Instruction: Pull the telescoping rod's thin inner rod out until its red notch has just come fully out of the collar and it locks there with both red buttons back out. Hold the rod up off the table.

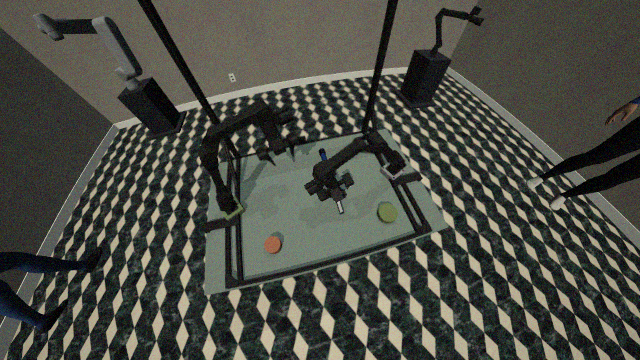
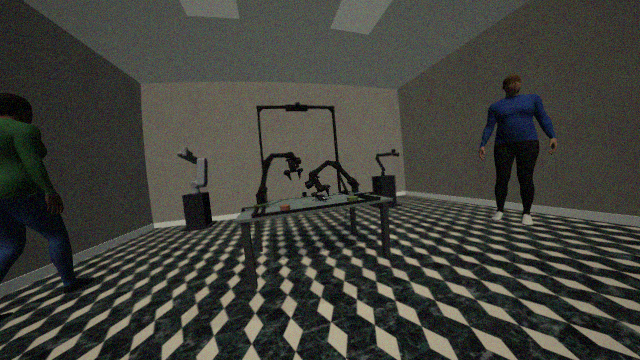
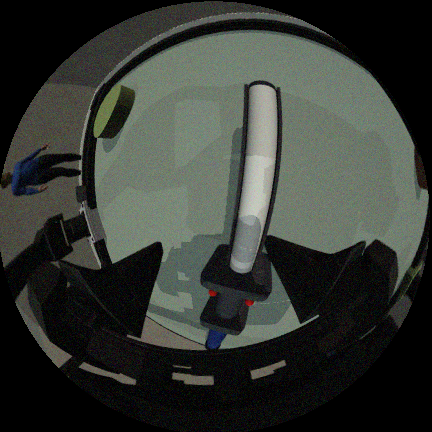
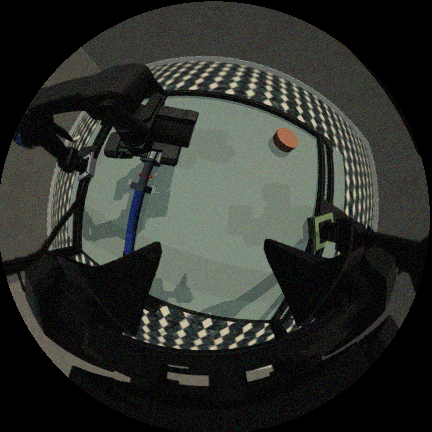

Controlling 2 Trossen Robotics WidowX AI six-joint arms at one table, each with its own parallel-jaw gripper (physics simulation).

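Observation:
The telescoping rod (image 1: 340, 206) (image 3: 260, 125) lies on the table, its white part between two dark rails. The dark collar (image 3: 229, 304) (image 4: 145, 181) shows two red buttons, one on each side. The blue part (image 1: 323, 156) (image 3: 216, 338) (image 4: 134, 220) extends beyond the collar. A red notch does not show. My left gripper (image 1: 330, 188) (image 2: 319, 192) (image 3: 213, 244) (image 4: 145, 158) is open low above the rod, fingers on either side of its line near the collar. My right gripper (image 1: 283, 160) (image 2: 294, 177) (image 4: 212, 246) is open and empty, higher up and left of the rod.
An orange disc (image 1: 272, 244) (image 2: 285, 207) (image 4: 286, 139) lies at the table's near left. A green disc (image 1: 387, 212) (image 2: 352, 199) (image 3: 114, 112) lies at the right. Dark bars border the table (image 1: 300, 250), and upright posts rise behind it.

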